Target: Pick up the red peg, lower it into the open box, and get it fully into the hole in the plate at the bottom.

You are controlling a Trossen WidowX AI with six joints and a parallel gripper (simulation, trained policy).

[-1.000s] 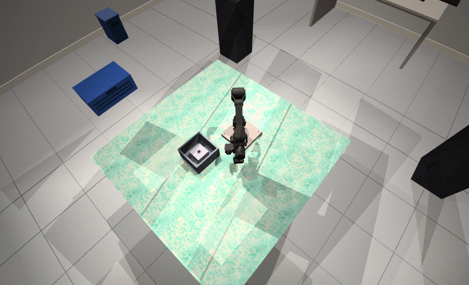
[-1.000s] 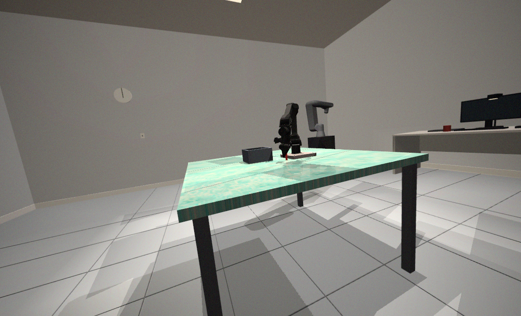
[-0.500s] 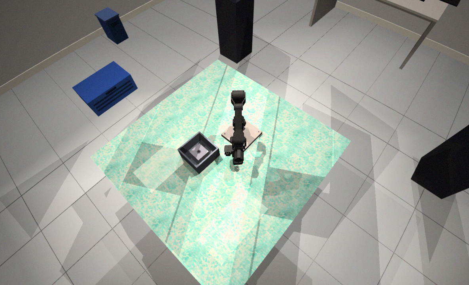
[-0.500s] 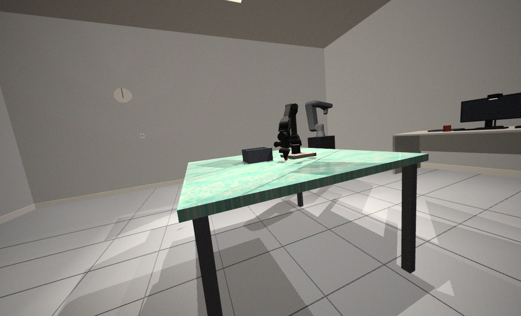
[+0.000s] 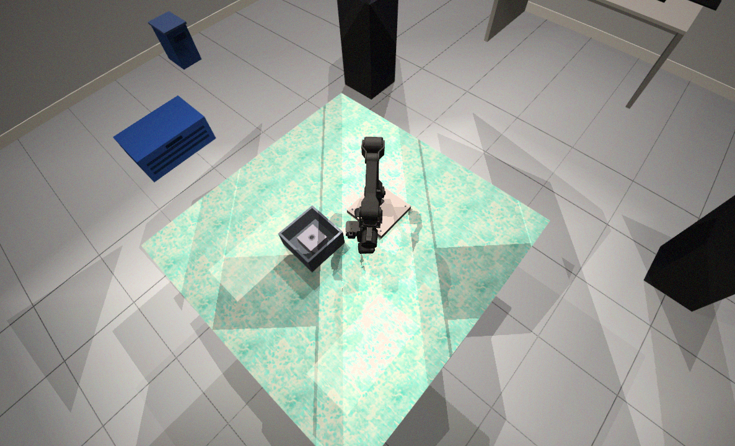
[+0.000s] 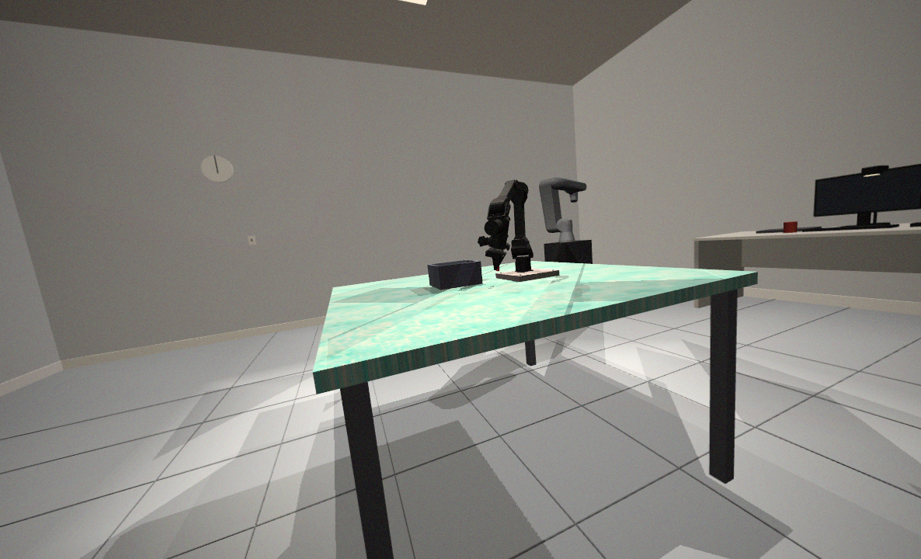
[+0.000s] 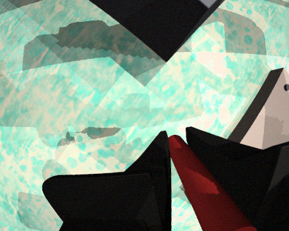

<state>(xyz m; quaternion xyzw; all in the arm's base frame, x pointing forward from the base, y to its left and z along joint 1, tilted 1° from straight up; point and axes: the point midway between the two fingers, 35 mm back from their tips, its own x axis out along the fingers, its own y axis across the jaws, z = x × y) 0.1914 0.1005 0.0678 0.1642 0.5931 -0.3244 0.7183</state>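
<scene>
My gripper tip is now 150 mm to the left of the plate, 130 mm short of it and 10 mm above it. From my gripper tip the other things lie so: red peg 30 mm above, 10 mm to the left, 10 mm behind; dark grey box 150 mm to the right, 130 mm ahead, 30 mm below.
</scene>
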